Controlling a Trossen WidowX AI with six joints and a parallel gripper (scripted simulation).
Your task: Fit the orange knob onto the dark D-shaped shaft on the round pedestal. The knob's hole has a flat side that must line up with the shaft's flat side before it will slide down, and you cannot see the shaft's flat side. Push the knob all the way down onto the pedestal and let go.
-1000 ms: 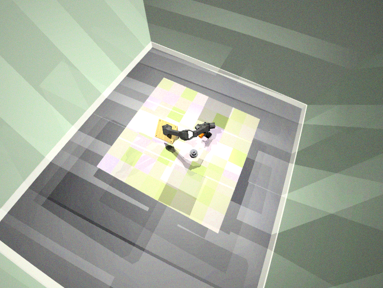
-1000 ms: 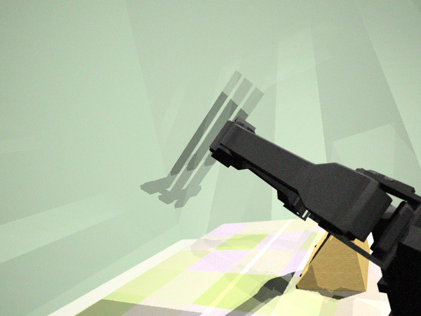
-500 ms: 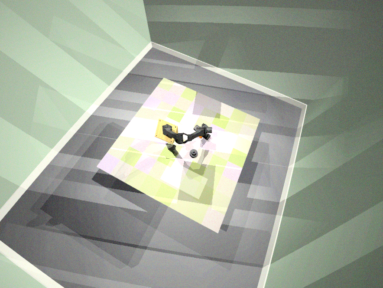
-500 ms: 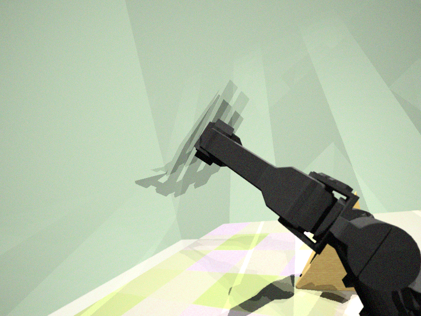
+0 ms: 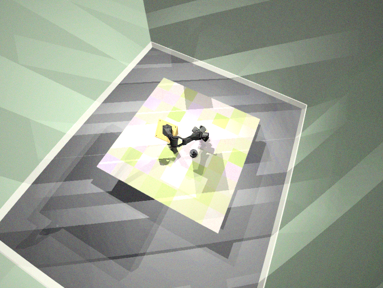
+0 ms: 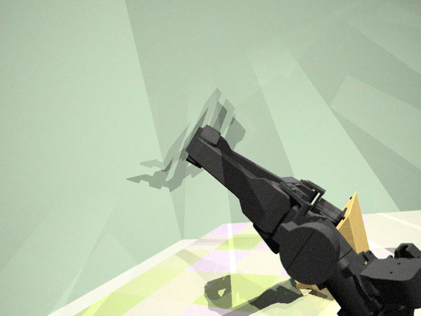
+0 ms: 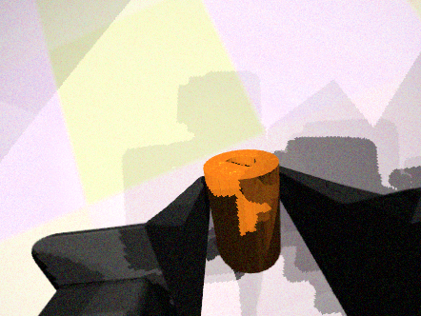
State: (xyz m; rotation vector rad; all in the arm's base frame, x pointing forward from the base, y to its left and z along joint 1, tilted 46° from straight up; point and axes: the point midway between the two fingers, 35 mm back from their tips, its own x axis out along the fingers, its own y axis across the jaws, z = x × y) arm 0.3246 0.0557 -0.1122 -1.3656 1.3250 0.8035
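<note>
Now: gripper tip 1 cm short of the dark round pedestal and 23 cm to the left of it. Also, from my gripper tip: orange knob (2 cm to the right).
</note>
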